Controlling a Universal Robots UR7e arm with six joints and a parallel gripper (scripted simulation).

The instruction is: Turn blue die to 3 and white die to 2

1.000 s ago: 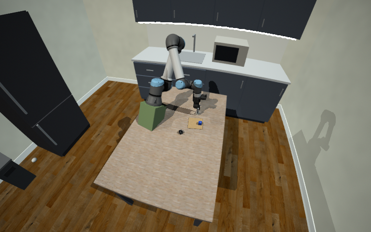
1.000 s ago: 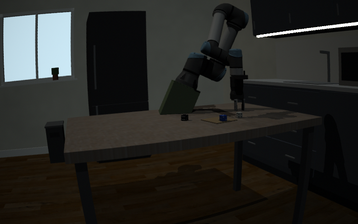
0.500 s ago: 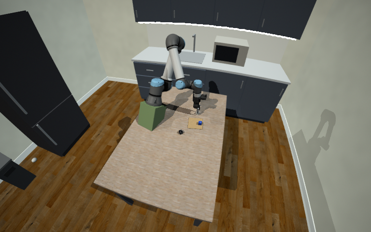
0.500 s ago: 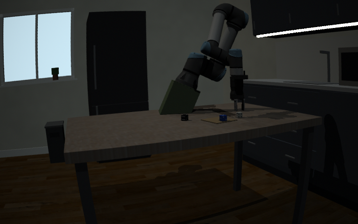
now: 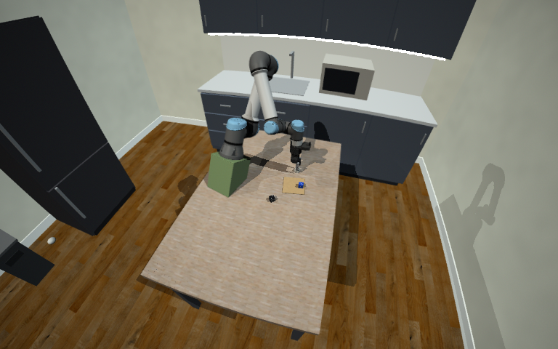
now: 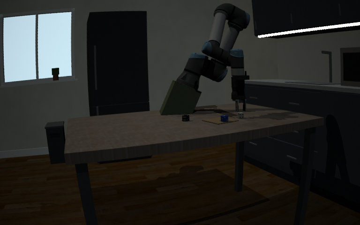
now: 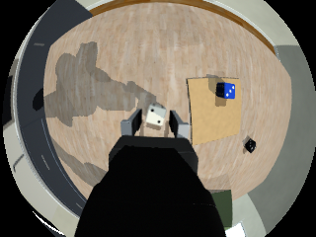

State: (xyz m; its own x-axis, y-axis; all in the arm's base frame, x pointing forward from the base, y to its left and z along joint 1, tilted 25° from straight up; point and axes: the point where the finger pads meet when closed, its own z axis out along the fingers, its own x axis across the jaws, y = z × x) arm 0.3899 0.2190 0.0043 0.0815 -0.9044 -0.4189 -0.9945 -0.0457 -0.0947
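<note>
My gripper is now 40 mm above the white die. Also, from my hand: black die: 300 mm to the right, 60 mm behind, 40 mm below; then blue die: 130 mm to the right, 70 mm ahead, 40 mm below; then tan mat: 140 mm to the right, 50 mm below, 20 mm ahead.
</note>
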